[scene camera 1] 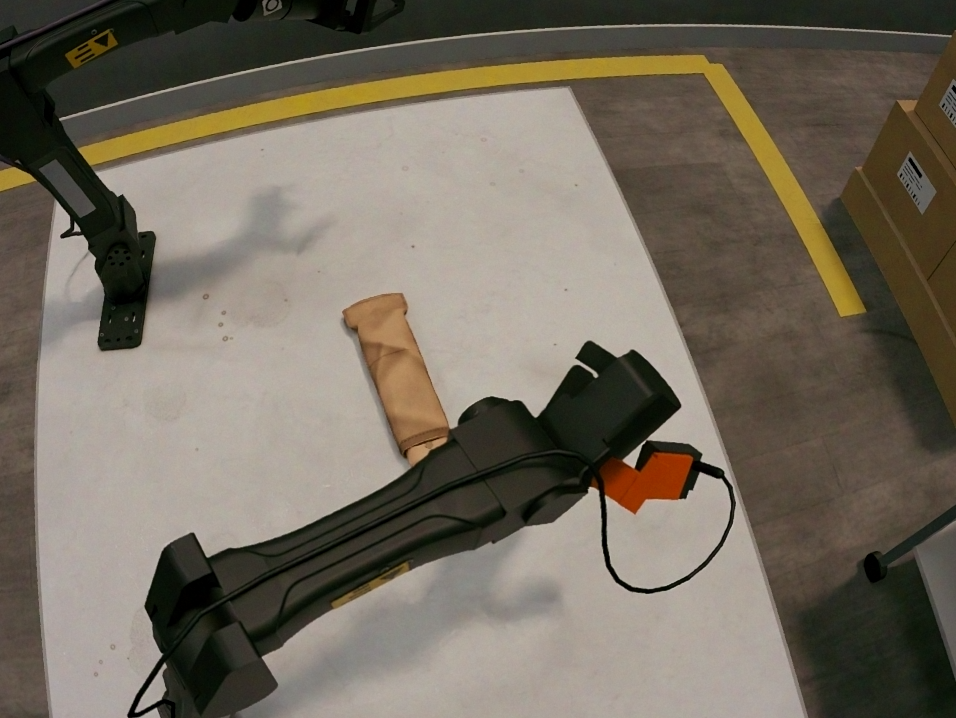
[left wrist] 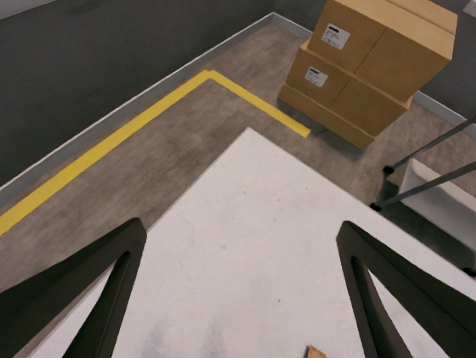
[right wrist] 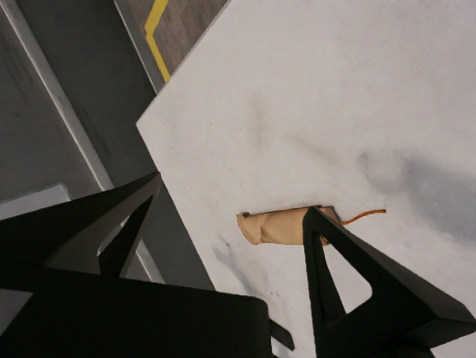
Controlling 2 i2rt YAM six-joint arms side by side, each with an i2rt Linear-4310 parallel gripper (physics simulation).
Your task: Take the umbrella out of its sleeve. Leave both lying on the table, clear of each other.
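A tan sleeve (scene camera 1: pixel 398 370) (right wrist: pixel 282 227) lies flat on the table (scene camera 1: pixel 494 231). A short lighter tan end of the umbrella (scene camera 1: pixel 421 449) shows past its lower hem in scene camera 1, partly hidden by the right arm. In the right wrist view an orange cord (right wrist: pixel 367 213) trails from that end; the rest of the umbrella is hidden. A small tan corner (left wrist: pixel 315 353) shows at the bottom of the left wrist view. My left gripper (left wrist: pixel 239 228) is open and empty, raised away from the sleeve. My right gripper (right wrist: pixel 237 197) is open and empty above the table; one finger overlaps the sleeve in its wrist view.
The right arm (scene camera 1: pixel 370 525) crosses over the lower table in scene camera 1; its cable (scene camera 1: pixel 649 591) loops beside the wrist. The left arm (scene camera 1: pixel 69 170) stands at the upper left. Cardboard boxes (scene camera 1: pixel 915 181) (left wrist: pixel 370 45) stand on the floor beyond the table edge.
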